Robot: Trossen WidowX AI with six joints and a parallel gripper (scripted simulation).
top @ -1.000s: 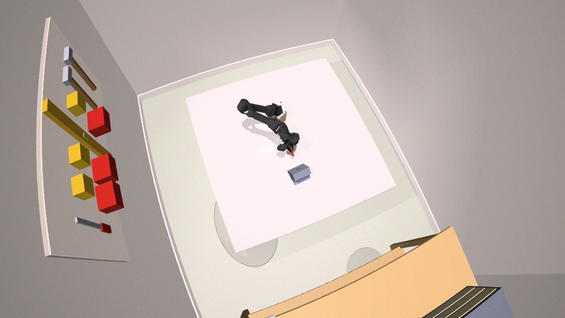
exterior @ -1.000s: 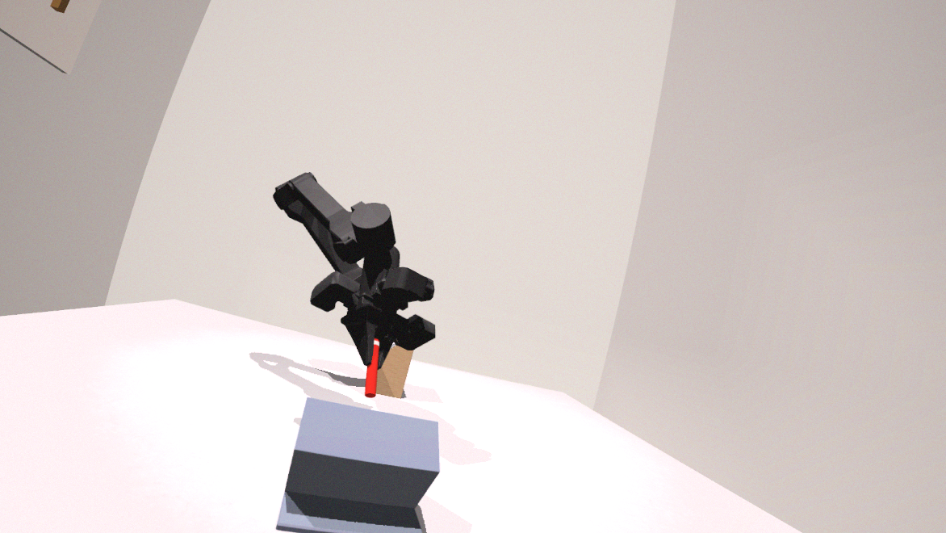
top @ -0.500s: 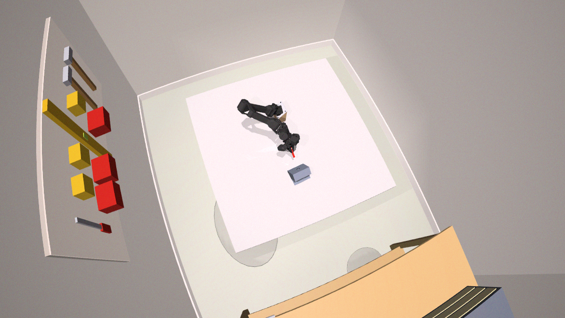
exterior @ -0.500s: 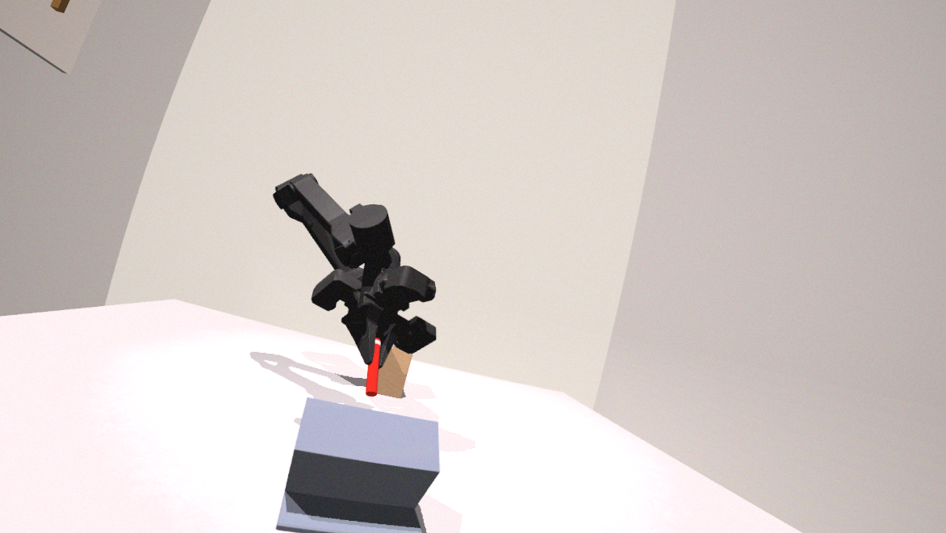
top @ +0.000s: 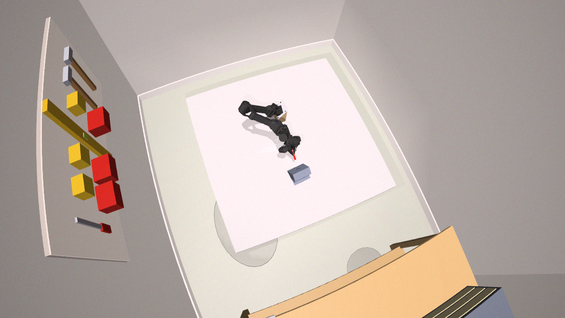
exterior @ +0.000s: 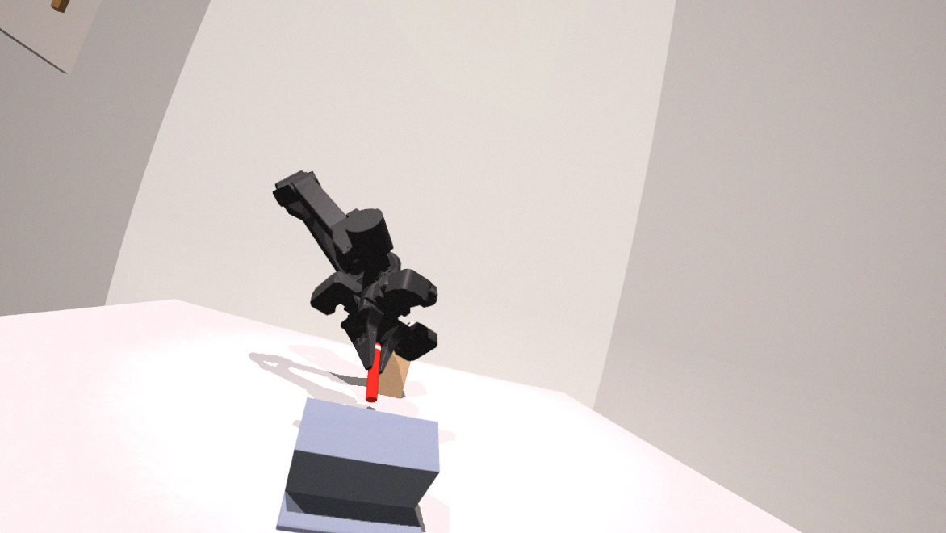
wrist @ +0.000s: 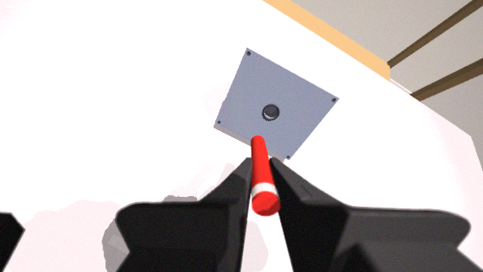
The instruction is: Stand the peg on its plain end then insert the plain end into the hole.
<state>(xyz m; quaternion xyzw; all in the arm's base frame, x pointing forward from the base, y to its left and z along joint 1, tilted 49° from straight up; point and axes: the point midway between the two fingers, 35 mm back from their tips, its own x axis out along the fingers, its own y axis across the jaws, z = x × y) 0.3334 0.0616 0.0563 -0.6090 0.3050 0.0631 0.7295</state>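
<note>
Right now the sloped panel is 110 mm ahead of my gripper tip, 70 mm below it and 20 mm to the left of it. Also, from my gripper tip: peg: 10 mm behind, 10 mm above.
</note>
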